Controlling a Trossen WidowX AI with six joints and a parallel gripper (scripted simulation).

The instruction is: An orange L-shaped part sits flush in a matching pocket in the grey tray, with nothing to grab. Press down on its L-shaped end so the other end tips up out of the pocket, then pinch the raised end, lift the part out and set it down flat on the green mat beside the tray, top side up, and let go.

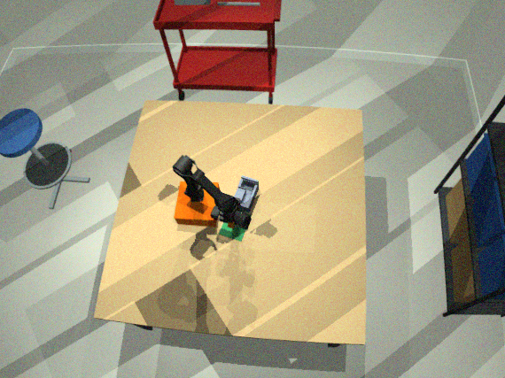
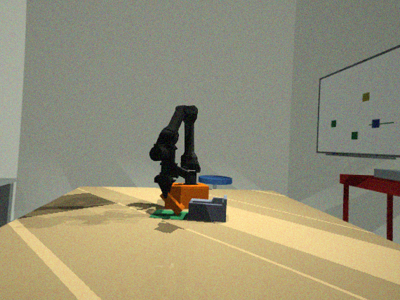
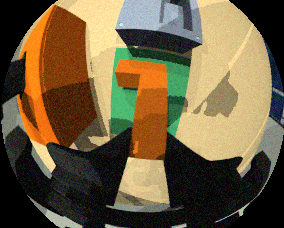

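The orange L-shaped part is 40 mm to the left of my gripper tip and 30 mm below it. Round my gripper tip: green mat (10 mm ahead, 20 mm to the left, 80 mm below).
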